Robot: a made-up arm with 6 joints. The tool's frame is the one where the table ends. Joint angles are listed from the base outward.
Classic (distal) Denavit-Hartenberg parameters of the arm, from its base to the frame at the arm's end. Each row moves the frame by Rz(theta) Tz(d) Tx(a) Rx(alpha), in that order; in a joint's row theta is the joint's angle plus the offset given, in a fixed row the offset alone. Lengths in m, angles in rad.
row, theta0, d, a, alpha
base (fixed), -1.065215, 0, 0.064, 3.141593
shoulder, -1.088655, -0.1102, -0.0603, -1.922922
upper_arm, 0, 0.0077, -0.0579, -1.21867
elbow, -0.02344, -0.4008, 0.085, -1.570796
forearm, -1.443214, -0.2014, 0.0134, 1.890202
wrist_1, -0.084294, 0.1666, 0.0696, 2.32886
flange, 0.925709, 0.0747, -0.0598, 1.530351
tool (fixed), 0.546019, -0.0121, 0, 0
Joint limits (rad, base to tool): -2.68..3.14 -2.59..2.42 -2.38..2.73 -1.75..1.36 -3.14..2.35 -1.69..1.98
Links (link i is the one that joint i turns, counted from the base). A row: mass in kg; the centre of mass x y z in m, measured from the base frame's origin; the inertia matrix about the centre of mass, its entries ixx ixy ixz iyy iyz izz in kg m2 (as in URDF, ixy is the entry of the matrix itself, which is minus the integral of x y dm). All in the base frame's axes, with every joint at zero. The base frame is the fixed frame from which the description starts. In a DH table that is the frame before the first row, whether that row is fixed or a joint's. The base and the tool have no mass.
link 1: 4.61; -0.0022 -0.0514 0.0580; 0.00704 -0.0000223 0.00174 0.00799 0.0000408 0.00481
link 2: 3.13; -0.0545 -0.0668 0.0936; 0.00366 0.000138 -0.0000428 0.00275 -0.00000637 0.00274
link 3: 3.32; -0.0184 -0.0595 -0.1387; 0.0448 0 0.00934 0.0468 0 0.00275
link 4: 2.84; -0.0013 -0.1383 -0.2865; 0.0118 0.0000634 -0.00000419 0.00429 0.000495 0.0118
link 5: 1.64; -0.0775 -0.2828 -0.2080; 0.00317 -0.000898 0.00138 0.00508 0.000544 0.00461
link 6: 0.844; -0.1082 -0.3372 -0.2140; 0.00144 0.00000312 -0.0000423 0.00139 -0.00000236 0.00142
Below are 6 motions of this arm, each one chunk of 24 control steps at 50 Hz.
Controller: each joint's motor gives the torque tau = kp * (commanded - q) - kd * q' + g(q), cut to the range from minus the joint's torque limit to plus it. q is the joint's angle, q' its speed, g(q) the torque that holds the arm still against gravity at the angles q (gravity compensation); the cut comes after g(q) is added. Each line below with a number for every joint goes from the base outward.
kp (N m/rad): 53 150 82 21 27 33
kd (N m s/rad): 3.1 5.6 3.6 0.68 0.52 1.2
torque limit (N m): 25 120 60 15 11 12
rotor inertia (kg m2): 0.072 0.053 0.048 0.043 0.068 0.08
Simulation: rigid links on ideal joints. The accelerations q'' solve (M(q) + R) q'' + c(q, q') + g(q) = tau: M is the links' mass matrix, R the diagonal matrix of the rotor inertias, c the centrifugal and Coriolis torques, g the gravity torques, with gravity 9.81 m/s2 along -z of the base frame. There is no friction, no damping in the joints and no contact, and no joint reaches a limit. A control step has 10 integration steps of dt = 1/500 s. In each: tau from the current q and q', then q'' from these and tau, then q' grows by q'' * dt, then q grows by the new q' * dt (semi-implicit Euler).
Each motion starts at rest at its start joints. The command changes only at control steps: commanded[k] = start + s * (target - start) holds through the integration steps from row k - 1 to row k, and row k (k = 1, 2, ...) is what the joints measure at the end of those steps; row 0 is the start. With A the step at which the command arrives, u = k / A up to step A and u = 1 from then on. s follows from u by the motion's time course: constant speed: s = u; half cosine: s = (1 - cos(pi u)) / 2; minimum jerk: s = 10 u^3 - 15 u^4 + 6 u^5; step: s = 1 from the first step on.
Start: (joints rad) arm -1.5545 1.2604 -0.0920 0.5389 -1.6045 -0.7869
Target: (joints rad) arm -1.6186 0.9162 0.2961 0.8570 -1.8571 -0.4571
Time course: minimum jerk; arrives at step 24
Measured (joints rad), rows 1 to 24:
1: -1.5545 1.2604 -0.0920 0.5389 -1.6045 -0.7869
2: -1.5545 1.2602 -0.0917 0.5389 -1.6047 -0.7867
3: -1.5544 1.2597 -0.0905 0.5391 -1.6053 -0.7861
4: -1.5542 1.2583 -0.0878 0.5398 -1.6069 -0.7845
5: -1.5540 1.2555 -0.0826 0.5416 -1.6101 -0.7813
6: -1.5538 1.2508 -0.0741 0.5451 -1.6154 -0.7757
7: -1.5537 1.2435 -0.0616 0.5512 -1.6235 -0.7671
8: -1.5537 1.2333 -0.0450 0.5609 -1.6346 -0.7551
9: -1.5542 1.2198 -0.0243 0.5749 -1.6487 -0.7392
10: -1.5551 1.2029 0.0001 0.5936 -1.6657 -0.7196
11: -1.5567 1.1827 0.0275 0.6171 -1.6851 -0.6965
12: -1.5590 1.1594 0.0572 0.6450 -1.7063 -0.6706
13: -1.5621 1.1333 0.0881 0.6766 -1.7287 -0.6425
14: -1.5661 1.1050 0.1193 0.7106 -1.7513 -0.6133
15: -1.5710 1.0752 0.1498 0.7456 -1.7736 -0.5838
16: -1.5768 1.0446 0.1788 0.7798 -1.7949 -0.5552
17: -1.5835 1.0141 0.2056 0.8117 -1.8146 -0.5283
18: -1.5909 0.9844 0.2294 0.8396 -1.8323 -0.5041
19: -1.5990 0.9565 0.2499 0.8624 -1.8475 -0.4832
20: -1.6074 0.9311 0.2666 0.8792 -1.8602 -0.4662
21: -1.6159 0.9092 0.2794 0.8895 -1.8700 -0.4533
22: -1.6240 0.8911 0.2884 0.8935 -1.8769 -0.4447
23: -1.6314 0.8775 0.2937 0.8917 -1.8809 -0.4401
24: -1.6375 0.8683 0.2958 0.8851 -1.8824 -0.4390

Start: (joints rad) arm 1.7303 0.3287 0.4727 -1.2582 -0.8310 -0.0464
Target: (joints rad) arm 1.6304 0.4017 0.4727 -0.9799 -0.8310 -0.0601
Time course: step
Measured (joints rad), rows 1 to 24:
1: 1.7231 0.3308 0.4674 -1.2387 -0.8302 -0.0476
2: 1.7091 0.3361 0.4588 -1.1915 -0.8281 -0.0505
3: 1.6942 0.3437 0.4517 -1.1283 -0.8252 -0.0541
4: 1.6815 0.3528 0.4481 -1.0598 -0.8222 -0.0576
5: 1.6719 0.3628 0.4480 -0.9947 -0.8195 -0.0606
6: 1.6652 0.3732 0.4507 -0.9393 -0.8176 -0.0627
7: 1.6605 0.3836 0.4552 -0.8977 -0.8166 -0.0637
8: 1.6568 0.3937 0.4604 -0.8715 -0.8167 -0.0637
9: 1.6534 0.4031 0.4657 -0.8607 -0.8180 -0.0631
10: 1.6496 0.4115 0.4705 -0.8637 -0.8204 -0.0620
11: 1.6452 0.4185 0.4745 -0.8780 -0.8238 -0.0608
12: 1.6402 0.4240 0.4777 -0.9003 -0.8279 -0.0597
13: 1.6344 0.4280 0.4803 -0.9272 -0.8324 -0.0589
14: 1.6282 0.4304 0.4823 -0.9553 -0.8370 -0.0585
15: 1.6217 0.4313 0.4841 -0.9818 -0.8414 -0.0585
16: 1.6152 0.4309 0.4858 -1.0044 -0.8450 -0.0589
17: 1.6089 0.4296 0.4874 -1.0215 -0.8477 -0.0594
18: 1.6032 0.4274 0.4889 -1.0324 -0.8491 -0.0600
19: 1.5982 0.4248 0.4902 -1.0372 -0.8494 -0.0606
20: 1.5943 0.4219 0.4913 -1.0365 -0.8485 -0.0610
21: 1.5917 0.4190 0.4918 -1.0313 -0.8465 -0.0614
22: 1.5906 0.4161 0.4918 -1.0229 -0.8439 -0.0615
23: 1.5910 0.4133 0.4912 -1.0127 -0.8407 -0.0614
24: 1.5929 0.4108 0.4899 -1.0019 -0.8375 -0.0613

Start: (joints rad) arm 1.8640 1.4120 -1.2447 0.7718 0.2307 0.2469
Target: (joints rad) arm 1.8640 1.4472 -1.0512 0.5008 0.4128 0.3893
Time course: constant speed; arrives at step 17
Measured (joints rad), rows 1 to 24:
1: 1.8639 1.4117 -1.2432 0.7702 0.2314 0.2476
2: 1.8638 1.4109 -1.2390 0.7651 0.2338 0.2498
3: 1.8638 1.4099 -1.2320 0.7562 0.2387 0.2540
4: 1.8642 1.4090 -1.2230 0.7436 0.2465 0.2603
5: 1.8649 1.4086 -1.2126 0.7279 0.2574 0.2684
6: 1.8661 1.4089 -1.2015 0.7098 0.2708 0.2780
7: 1.8677 1.4099 -1.1902 0.6903 0.2862 0.2883
8: 1.8695 1.4118 -1.1787 0.6698 0.3028 0.2991
9: 1.8715 1.4143 -1.1672 0.6491 0.3197 0.3098
10: 1.8733 1.4174 -1.1557 0.6286 0.3362 0.3201
11: 1.8750 1.4209 -1.1441 0.6088 0.3516 0.3299
12: 1.8763 1.4247 -1.1323 0.5898 0.3654 0.3391
13: 1.8772 1.4286 -1.1205 0.5719 0.3776 0.3477
14: 1.8776 1.4325 -1.1084 0.5552 0.3880 0.3559
15: 1.8775 1.4364 -1.0962 0.5395 0.3971 0.3638
16: 1.8770 1.4401 -1.0839 0.5248 0.4050 0.3715
17: 1.8761 1.4436 -1.0715 0.5109 0.4124 0.3793
18: 1.8748 1.4473 -1.0607 0.4991 0.4189 0.3864
19: 1.8732 1.4512 -1.0528 0.4909 0.4238 0.3921
20: 1.8711 1.4552 -1.0477 0.4865 0.4268 0.3960
21: 1.8686 1.4588 -1.0448 0.4855 0.4276 0.3980
22: 1.8656 1.4617 -1.0432 0.4870 0.4267 0.3983
23: 1.8623 1.4638 -1.0424 0.4903 0.4243 0.3973
24: 1.8587 1.4650 -1.0420 0.4945 0.4209 0.3955

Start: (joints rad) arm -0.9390 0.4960 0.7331 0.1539 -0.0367 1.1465
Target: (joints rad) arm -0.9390 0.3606 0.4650 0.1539 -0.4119 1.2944
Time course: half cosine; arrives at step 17
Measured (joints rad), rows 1 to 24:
1: -0.9392 0.4960 0.7328 0.1540 -0.0369 1.1466
2: -0.9398 0.4957 0.7315 0.1546 -0.0383 1.1471
3: -0.9415 0.4951 0.7282 0.1561 -0.0421 1.1486
4: -0.9442 0.4937 0.7222 0.1588 -0.0501 1.1517
5: -0.9481 0.4912 0.7130 0.1628 -0.0638 1.1567
6: -0.9529 0.4875 0.7007 0.1679 -0.0843 1.1641
7: -0.9583 0.4821 0.6854 0.1739 -0.1124 1.1739
8: -0.9637 0.4752 0.6675 0.1803 -0.1477 1.1860
9: -0.9688 0.4666 0.6475 0.1866 -0.1892 1.2000
10: -0.9732 0.4565 0.6260 0.1923 -0.2354 1.2154
11: -0.9766 0.4451 0.6035 0.1965 -0.2839 1.2315
12: -0.9786 0.4327 0.5806 0.1988 -0.3323 1.2476
13: -0.9790 0.4196 0.5580 0.1986 -0.3780 1.2628
14: -0.9776 0.4062 0.5361 0.1954 -0.4184 1.2767
15: -0.9743 0.3928 0.5156 0.1890 -0.4515 1.2885
16: -0.9690 0.3799 0.4970 0.1796 -0.4755 1.2978
17: -0.9615 0.3678 0.4809 0.1675 -0.4892 1.3042
18: -0.9522 0.3568 0.4677 0.1535 -0.4923 1.3077
19: -0.9416 0.3472 0.4570 0.1389 -0.4855 1.3084
20: -0.9304 0.3391 0.4486 0.1249 -0.4707 1.3070
21: -0.9193 0.3326 0.4419 0.1128 -0.4504 1.3042
22: -0.9091 0.3277 0.4368 0.1036 -0.4276 1.3006
23: -0.9001 0.3244 0.4331 0.0976 -0.4052 1.2970
24: -0.8928 0.3224 0.4306 0.0950 -0.3859 1.2938

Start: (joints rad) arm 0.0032 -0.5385 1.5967 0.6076 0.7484 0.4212
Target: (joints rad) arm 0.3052 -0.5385 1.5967 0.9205 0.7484 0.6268
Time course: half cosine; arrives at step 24
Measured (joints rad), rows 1 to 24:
1: 0.0032 -0.5385 1.5967 0.6077 0.7484 0.4213
2: 0.0034 -0.5385 1.5965 0.6081 0.7485 0.4216
3: 0.0039 -0.5386 1.5962 0.6093 0.7486 0.4227
4: 0.0049 -0.5388 1.5956 0.6118 0.7489 0.4248
5: 0.0067 -0.5391 1.5947 0.6160 0.7494 0.4284
6: 0.0097 -0.5395 1.5937 0.6223 0.7501 0.4337
7: 0.0141 -0.5399 1.5925 0.6310 0.7509 0.4409
8: 0.0201 -0.5403 1.5913 0.6424 0.7520 0.4500
9: 0.0280 -0.5408 1.5902 0.6565 0.7531 0.4608
10: 0.0380 -0.5413 1.5893 0.6732 0.7542 0.4732
11: 0.0502 -0.5418 1.5887 0.6923 0.7551 0.4868
12: 0.0645 -0.5422 1.5886 0.7134 0.7558 0.5012
13: 0.0811 -0.5426 1.5889 0.7363 0.7562 0.5162
14: 0.0996 -0.5430 1.5896 0.7604 0.7562 0.5313
15: 0.1200 -0.5434 1.5908 0.7853 0.7558 0.5463
16: 0.1419 -0.5437 1.5924 0.8103 0.7550 0.5607
17: 0.1650 -0.5440 1.5943 0.8350 0.7538 0.5744
18: 0.1889 -0.5443 1.5965 0.8587 0.7523 0.5871
19: 0.2131 -0.5444 1.5988 0.8809 0.7505 0.5986
20: 0.2372 -0.5444 1.6011 0.9012 0.7486 0.6088
21: 0.2605 -0.5443 1.6034 0.9191 0.7466 0.6174
22: 0.2827 -0.5440 1.6055 0.9342 0.7446 0.6245
23: 0.3032 -0.5434 1.6073 0.9462 0.7427 0.6299
24: 0.3216 -0.5427 1.6089 0.9549 0.7410 0.6334

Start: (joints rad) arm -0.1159 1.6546 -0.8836 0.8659 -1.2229 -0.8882
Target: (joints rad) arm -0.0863 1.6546 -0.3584 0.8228 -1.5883 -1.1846
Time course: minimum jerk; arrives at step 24
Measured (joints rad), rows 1 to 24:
1: -0.1159 1.6546 -0.8836 0.8659 -1.2229 -0.8882
2: -0.1159 1.6545 -0.8832 0.8657 -1.2232 -0.8884
3: -0.1160 1.6542 -0.8820 0.8651 -1.2241 -0.8889
4: -0.1160 1.6534 -0.8791 0.8637 -1.2266 -0.8904
5: -0.1162 1.6519 -0.8736 0.8612 -1.2315 -0.8933
6: -0.1162 1.6497 -0.8645 0.8575 -1.2398 -0.8985
7: -0.1162 1.6466 -0.8511 0.8524 -1.2526 -0.9063
8: -0.1159 1.6429 -0.8331 0.8462 -1.2702 -0.9174
9: -0.1151 1.6388 -0.8104 0.8392 -1.2931 -0.9319
10: -0.1137 1.6344 -0.7831 0.8320 -1.3208 -0.9498
11: -0.1115 1.6303 -0.7516 0.8250 -1.3528 -0.9707
12: -0.1084 1.6267 -0.7166 0.8186 -1.3880 -0.9943
13: -0.1044 1.6241 -0.6787 0.8134 -1.4249 -1.0196
14: -0.0995 1.6226 -0.6390 0.8095 -1.4619 -1.0460
15: -0.0938 1.6225 -0.5983 0.8073 -1.4975 -1.0724
16: -0.0877 1.6241 -0.5577 0.8068 -1.5299 -1.0980
17: -0.0813 1.6272 -0.5182 0.8081 -1.5578 -1.1218
18: -0.0750 1.6318 -0.4808 0.8111 -1.5801 -1.1433
19: -0.0692 1.6379 -0.4463 0.8156 -1.5962 -1.1616
20: -0.0642 1.6450 -0.4156 0.8216 -1.6058 -1.1765
21: -0.0604 1.6530 -0.3893 0.8286 -1.6090 -1.1877
22: -0.0579 1.6613 -0.3677 0.8363 -1.6066 -1.1951
23: -0.0570 1.6697 -0.3509 0.8443 -1.5995 -1.1990
24: -0.0577 1.6776 -0.3386 0.8519 -1.5891 -1.1998

